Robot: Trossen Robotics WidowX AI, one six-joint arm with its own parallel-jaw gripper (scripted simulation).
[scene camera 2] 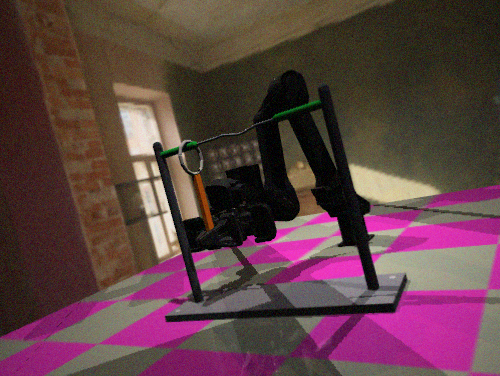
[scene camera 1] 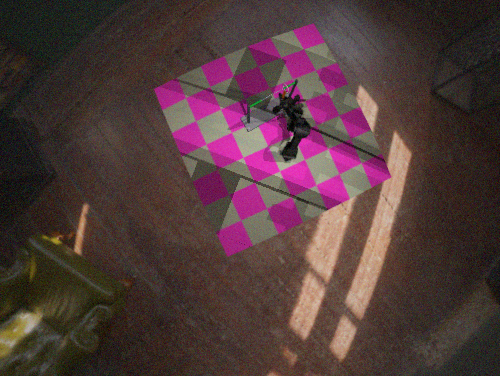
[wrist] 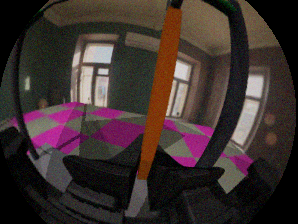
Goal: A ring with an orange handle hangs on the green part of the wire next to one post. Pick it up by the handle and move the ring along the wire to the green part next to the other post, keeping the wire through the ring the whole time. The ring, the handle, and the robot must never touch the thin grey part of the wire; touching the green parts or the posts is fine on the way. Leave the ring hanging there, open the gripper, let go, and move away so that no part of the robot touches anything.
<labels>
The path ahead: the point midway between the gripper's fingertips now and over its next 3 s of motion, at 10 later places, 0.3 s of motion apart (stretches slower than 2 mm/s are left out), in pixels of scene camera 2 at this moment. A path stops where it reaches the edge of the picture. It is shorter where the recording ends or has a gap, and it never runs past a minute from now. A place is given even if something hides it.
My gripper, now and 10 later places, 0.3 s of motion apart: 198, 242; 198, 238; 196, 234; 196, 232; 196, 231; 200, 231; 204, 230; 209, 229; 213, 228; 218, 228; 222, 227
</labels>
